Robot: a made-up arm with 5 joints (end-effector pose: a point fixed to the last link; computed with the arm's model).
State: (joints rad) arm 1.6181 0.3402 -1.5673 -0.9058 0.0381
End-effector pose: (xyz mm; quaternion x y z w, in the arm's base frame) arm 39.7 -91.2 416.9 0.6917 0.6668 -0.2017 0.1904
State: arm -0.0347 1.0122 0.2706 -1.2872 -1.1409
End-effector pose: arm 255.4 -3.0 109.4 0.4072 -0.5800 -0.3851 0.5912
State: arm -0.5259 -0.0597 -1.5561 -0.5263 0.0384
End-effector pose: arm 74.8 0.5 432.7 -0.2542 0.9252 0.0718 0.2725
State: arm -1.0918 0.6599 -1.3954 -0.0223 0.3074
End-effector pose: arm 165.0 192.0 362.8 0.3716 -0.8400 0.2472 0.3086
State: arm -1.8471 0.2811 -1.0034 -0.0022 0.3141
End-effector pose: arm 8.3 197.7 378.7 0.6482 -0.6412 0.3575 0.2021
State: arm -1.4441 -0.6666 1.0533 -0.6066 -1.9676
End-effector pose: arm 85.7 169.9 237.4 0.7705 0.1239 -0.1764 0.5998
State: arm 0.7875 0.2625 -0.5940 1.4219 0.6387
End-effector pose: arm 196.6 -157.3 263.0 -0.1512 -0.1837 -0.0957 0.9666
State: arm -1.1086 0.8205 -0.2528 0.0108 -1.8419
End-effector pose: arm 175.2 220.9 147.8 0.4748 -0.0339 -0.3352 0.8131
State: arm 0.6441 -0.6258 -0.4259 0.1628 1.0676
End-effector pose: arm 128.5 -68.4 412.5 -0.6964 -0.6350 0.0623 0.3285
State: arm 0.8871 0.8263 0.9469 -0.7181 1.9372
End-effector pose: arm 117.5 -93.7 73.5 -0.2507 -0.0464 0.4642 0.8482
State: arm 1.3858 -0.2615 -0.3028 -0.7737 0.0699
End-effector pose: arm 71.8 -149.5 389.7 -0.6425 -0.7574 -0.0732 0.0901
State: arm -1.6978 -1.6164 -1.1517 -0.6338 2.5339
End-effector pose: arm 88.2 -188.9 239.6 -0.2338 -0.5627 -0.6878 0.3945
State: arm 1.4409 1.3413 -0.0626 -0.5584 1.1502
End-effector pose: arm 69.1 -192.5 52.4 -0.3942 -0.1218 -0.1538 0.8979
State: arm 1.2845 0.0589 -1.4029 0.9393 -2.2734
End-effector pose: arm 81.7 -129.5 406.6 -0.4139 0.7249 0.5358 0.1269
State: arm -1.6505 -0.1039 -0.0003 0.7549 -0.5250
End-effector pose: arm 47.2 210.2 259.5 0.3981 -0.1966 0.4595 0.7693
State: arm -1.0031 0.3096 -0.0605 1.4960 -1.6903
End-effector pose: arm 164.0 154.0 188.4 -0.0853 0.0173 -0.3583 0.9295
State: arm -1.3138 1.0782 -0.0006 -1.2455 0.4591
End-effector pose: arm 120.6 214.1 123.1 0.3334 -0.6873 0.4899 0.4200
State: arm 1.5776 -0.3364 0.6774 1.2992 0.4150
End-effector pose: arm 43.0 -145.5 187.9 0.0287 0.0196 -0.5689 0.8216
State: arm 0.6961 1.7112 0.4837 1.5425 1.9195
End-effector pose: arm 50.6 -10.2 99.7 0.8473 0.2504 0.2596 0.3899
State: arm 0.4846 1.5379 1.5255 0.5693 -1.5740
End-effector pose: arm 7.1 13.4 192.7 -0.4622 0.7226 -0.4468 0.2541
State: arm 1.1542 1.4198 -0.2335 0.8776 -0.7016
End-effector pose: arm 102.1 -133.4 39.6 0.0490 0.2391 -0.7901 0.5623
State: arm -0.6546 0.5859 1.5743 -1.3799 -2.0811
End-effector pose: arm 115.9 34.9 112.2 0.3789 -0.0684 -0.6207 0.6830
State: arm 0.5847 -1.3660 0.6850 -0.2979 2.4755
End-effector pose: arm 125.5 -59.3 351.6 -0.9545 -0.0622 0.2322 0.1764
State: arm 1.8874 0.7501 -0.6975 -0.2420 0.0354
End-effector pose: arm -40.3 -255.8 247.6 -0.6211 -0.4564 -0.5183 0.3704
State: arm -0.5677 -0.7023 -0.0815 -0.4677 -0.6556
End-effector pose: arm 148.5 48.4 400.6 0.5864 -0.7943 -0.0108 0.1586
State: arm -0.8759 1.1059 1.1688 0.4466 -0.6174
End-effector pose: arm 58.8 -9.8 100.8 -0.3791 0.3902 0.0879 0.8344
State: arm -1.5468 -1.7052 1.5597 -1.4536 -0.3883
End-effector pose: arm 66.0 83.6 279.4 -0.8370 0.5471 0.0075 0.0120
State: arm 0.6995 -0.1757 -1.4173 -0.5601 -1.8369
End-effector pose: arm 56.7 -15.4 433.7 -0.5354 0.7943 -0.2760 0.0788
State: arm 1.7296 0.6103 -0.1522 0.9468 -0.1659
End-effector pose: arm 10.1 -210.9 150.2 -0.0569 -0.0602 -0.8232 0.5616
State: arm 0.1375 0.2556 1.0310 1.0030 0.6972
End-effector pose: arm 134.7 -21.3 113.7 0.1347 0.3249 0.2366 0.9057
